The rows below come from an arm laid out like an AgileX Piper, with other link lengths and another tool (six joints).
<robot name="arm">
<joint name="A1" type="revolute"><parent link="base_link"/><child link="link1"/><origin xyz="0 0 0.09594" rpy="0 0 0"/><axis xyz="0 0 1"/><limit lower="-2.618" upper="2.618"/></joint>
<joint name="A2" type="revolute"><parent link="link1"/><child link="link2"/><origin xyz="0 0 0" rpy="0 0 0"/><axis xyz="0 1 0"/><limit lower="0" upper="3.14"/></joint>
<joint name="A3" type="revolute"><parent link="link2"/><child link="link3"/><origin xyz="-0.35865 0 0.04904" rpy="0 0 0"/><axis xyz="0 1 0"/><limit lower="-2.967" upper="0"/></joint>
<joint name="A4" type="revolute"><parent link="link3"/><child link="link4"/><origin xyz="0.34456 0 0.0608" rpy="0 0 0"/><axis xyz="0.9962 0 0.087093"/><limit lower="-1.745" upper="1.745"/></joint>
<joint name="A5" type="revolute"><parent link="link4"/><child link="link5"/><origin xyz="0 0 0" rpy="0 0 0"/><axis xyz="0 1 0"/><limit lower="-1.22" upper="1.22"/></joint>
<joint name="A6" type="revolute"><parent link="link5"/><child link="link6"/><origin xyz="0.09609 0 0.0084" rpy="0 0 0"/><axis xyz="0.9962 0 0.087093"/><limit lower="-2.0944" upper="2.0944"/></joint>
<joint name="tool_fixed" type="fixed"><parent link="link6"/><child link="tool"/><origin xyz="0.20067 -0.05 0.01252" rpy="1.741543 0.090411 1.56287"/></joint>
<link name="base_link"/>
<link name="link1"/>
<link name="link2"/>
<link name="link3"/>
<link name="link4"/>
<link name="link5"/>
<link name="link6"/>
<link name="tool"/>
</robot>
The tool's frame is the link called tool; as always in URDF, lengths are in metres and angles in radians.
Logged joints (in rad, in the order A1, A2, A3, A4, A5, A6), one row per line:
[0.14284 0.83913 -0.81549 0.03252 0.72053 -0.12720]
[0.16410 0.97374 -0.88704 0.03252 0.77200 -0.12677]
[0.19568 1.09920 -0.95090 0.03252 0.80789 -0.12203]
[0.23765 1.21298 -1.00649 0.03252 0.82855 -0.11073]
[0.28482 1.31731 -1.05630 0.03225 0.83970 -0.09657]
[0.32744 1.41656 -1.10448 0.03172 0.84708 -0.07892]
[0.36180 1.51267 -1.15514 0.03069 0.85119 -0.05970]
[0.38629 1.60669 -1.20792 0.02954 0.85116 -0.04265]
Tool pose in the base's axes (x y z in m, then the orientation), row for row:
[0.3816 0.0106 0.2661 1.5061 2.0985 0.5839]
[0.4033 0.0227 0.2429 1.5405 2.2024 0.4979]
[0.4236 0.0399 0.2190 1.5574 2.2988 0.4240]
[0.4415 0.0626 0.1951 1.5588 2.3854 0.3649]
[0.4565 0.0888 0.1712 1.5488 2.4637 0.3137]
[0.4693 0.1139 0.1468 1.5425 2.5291 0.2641]
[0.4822 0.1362 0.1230 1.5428 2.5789 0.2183]
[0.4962 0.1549 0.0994 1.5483 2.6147 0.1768]
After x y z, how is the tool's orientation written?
As a rotation vector, in radians.
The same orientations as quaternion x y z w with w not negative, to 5 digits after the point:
[0.55151 0.76843 0.21381 0.24420]
[0.55188 0.78901 0.17837 0.20267]
[0.54680 0.80711 0.14887 0.16559]
[0.53771 0.82285 0.12587 0.13398]
[0.52611 0.83689 0.10656 0.10712]
[0.51682 0.84739 0.08849 0.08364]
[0.51098 0.85414 0.07230 0.06422]
[0.50805 0.85798 0.05801 0.04884]

